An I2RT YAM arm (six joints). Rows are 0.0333 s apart.
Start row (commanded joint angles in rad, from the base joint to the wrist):
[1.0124 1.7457 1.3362 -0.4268 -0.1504 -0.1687]
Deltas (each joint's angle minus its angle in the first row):
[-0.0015 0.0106 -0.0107 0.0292 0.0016 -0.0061]
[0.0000 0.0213 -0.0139 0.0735 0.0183 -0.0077]
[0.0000 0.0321 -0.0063 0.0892 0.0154 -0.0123]
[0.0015 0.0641 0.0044 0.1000 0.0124 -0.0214]
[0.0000 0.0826 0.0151 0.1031 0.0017 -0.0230]
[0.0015 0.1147 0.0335 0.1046 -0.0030 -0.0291]
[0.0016 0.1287 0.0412 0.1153 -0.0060 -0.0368]
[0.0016 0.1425 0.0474 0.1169 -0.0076 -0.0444]
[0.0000 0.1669 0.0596 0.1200 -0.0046 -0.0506]
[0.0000 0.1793 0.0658 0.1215 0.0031 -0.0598]
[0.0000 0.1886 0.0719 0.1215 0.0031 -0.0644]
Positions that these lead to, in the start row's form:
[1.0109 1.7563 1.3255 -0.3976 -0.1488 -0.1748]
[1.0124 1.7670 1.3223 -0.3533 -0.1321 -0.1764]
[1.0124 1.7778 1.3299 -0.3376 -0.1350 -0.1810]
[1.0139 1.8098 1.3406 -0.3268 -0.1380 -0.1901]
[1.0124 1.8283 1.3513 -0.3237 -0.1487 -0.1917]
[1.0139 1.8604 1.3697 -0.3222 -0.1534 -0.1978]
[1.0140 1.8744 1.3774 -0.3115 -0.1564 -0.2055]
[1.0140 1.8882 1.3836 -0.3099 -0.1580 -0.2131]
[1.0124 1.9126 1.3958 -0.3068 -0.1550 -0.2193]
[1.0124 1.9250 1.4020 -0.3053 -0.1473 -0.2285]
[1.0124 1.9343 1.4081 -0.3053 -0.1473 -0.2331]

